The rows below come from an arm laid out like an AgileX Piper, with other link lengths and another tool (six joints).
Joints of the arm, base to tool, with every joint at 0 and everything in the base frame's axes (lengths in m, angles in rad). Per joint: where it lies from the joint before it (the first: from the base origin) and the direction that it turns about. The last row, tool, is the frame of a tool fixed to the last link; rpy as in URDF.
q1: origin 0 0 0.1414 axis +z
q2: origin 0 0 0 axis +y
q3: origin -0.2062 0 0.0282 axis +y
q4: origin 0.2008 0 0.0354 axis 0.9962 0 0.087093
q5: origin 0 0 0 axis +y
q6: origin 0.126 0 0.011 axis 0.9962 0 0.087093
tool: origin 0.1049 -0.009 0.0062 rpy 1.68 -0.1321 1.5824
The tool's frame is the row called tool.
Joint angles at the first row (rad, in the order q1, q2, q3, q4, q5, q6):
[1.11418 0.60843 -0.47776 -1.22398 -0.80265 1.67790]
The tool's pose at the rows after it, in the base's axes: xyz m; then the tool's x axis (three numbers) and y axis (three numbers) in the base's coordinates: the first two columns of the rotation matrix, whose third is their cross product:
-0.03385, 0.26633, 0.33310, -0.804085, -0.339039, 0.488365, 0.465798, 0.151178, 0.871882
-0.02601, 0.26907, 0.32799, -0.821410, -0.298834, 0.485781, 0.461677, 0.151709, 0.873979
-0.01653, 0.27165, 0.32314, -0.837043, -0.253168, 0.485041, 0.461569, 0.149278, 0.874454
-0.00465, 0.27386, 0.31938, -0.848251, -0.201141, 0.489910, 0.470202, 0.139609, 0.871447
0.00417, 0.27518, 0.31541, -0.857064, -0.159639, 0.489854, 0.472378, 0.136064, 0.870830
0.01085, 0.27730, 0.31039, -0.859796, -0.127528, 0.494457, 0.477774, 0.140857, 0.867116
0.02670, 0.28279, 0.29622, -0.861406, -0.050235, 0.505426, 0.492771, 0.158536, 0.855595
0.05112, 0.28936, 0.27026, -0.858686, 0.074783, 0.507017, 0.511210, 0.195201, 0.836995
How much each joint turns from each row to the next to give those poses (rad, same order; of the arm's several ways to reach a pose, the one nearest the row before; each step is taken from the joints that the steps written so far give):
[0.00003 0.00003 0.00001 0.00005 0.02804 -0.00006]
[-0.00006 -0.00003 -0.00002 -0.01747 0.04028 0.00010]
[0.00008 0.00002 0.00000 -0.01371 0.04640 -0.00006]
[-0.00012 -0.00001 0.00001 -0.00223 0.05442 -0.00220]
[-0.00001 0.00000 -0.00002 -0.01060 0.04161 0.00187]
[0.00002 0.00962 0.00004 -0.00684 0.02787 0.00147]
[0.00001 0.03348 -0.00001 -0.01302 0.06230 0.00001]
[0.00009 0.06106 -0.00002 -0.03084 0.09647 0.00231]

